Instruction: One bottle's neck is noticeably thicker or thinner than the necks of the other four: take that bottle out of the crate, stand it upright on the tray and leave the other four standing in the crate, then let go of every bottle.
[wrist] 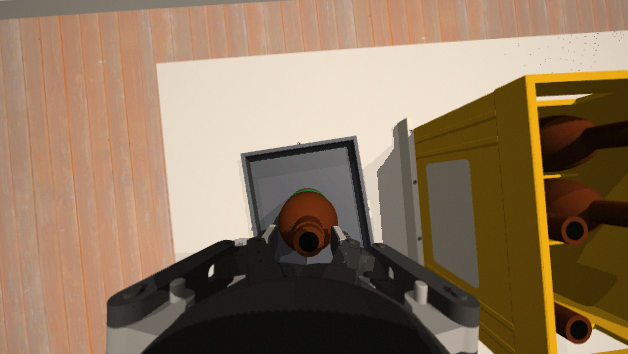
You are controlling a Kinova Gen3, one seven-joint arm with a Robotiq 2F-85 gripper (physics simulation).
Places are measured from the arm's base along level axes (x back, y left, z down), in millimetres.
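Pixels of known places: gripper, fingertip midpoint: (pixel 304 235).
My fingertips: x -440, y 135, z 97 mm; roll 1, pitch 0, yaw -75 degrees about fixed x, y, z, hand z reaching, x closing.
Behind a point stands the place of what it marks.
A brown bottle (pixel 308 207) {x -462, y 127, z 119 mm} with a green edge at its lower body stands upright on the grey tray (pixel 299 150) {x -544, y 123, z 233 mm}, its open mouth facing the camera. My gripper (pixel 304 235) {x -440, y 135, z 97 mm} is open around the bottle's neck, with a gap on each side of it. Part of the tray is hidden behind the gripper. The yellow crate (pixel 512 200) {x -432, y -56, z 80 mm} stands to the right and is cut off by the view's edge. In it, brown bottles show: one at the top (pixel 567 142) {x -467, y -179, z 115 mm}, one below it (pixel 575 197) {x -403, y -176, z 116 mm}, a mouth (pixel 574 230) {x -395, y -102, z 76 mm} in front of that, and another mouth (pixel 578 330) {x -307, y -85, z 76 mm} at the bottom.
A grey upright panel (pixel 407 190) {x -434, y -45, z 224 mm} stands between the tray and the crate's side. The tray and crate are on a white surface (pixel 210 110) {x -646, y 260, z 239 mm}. Wooden planks (pixel 85 150) lie to the left and along the top. A grey strip (pixel 100 7) runs along the top left edge.
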